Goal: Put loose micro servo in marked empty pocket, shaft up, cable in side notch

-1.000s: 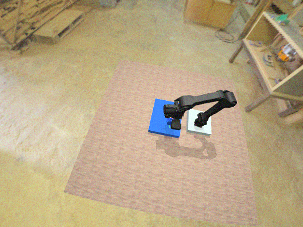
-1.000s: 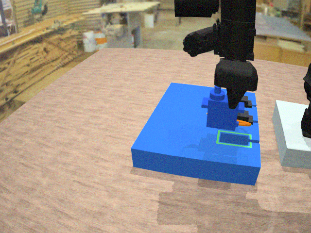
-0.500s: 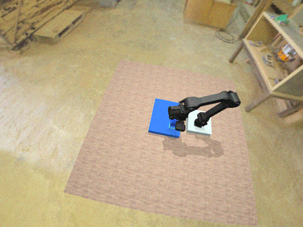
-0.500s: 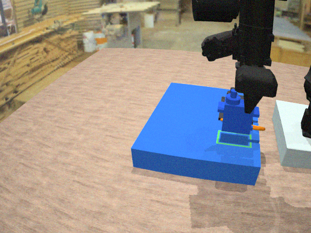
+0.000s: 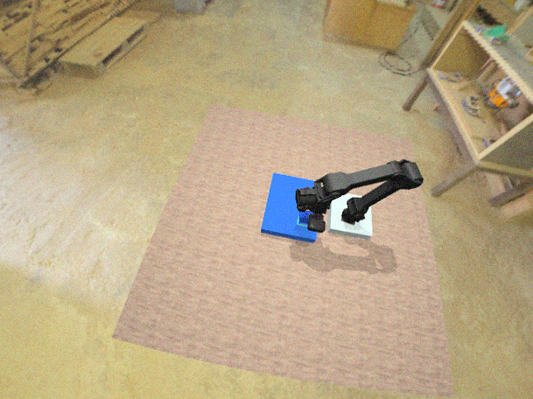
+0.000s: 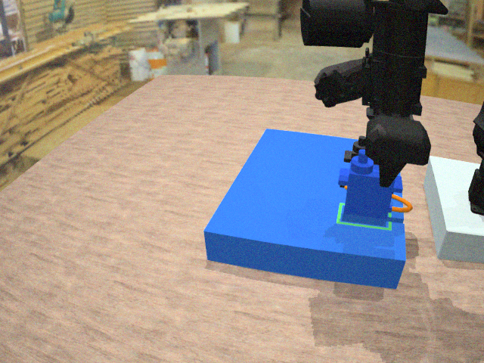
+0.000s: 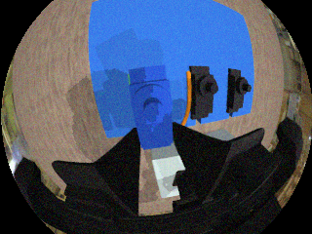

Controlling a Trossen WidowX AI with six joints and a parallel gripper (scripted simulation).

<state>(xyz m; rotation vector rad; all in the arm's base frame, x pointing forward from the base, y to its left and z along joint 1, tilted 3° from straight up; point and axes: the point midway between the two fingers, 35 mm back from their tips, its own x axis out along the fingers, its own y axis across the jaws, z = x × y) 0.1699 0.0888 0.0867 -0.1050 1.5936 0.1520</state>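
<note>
Right now the blue deck is 13 cm ahead of my gripper tip, 5 cm to the right of it and 8 cm below it.
</note>
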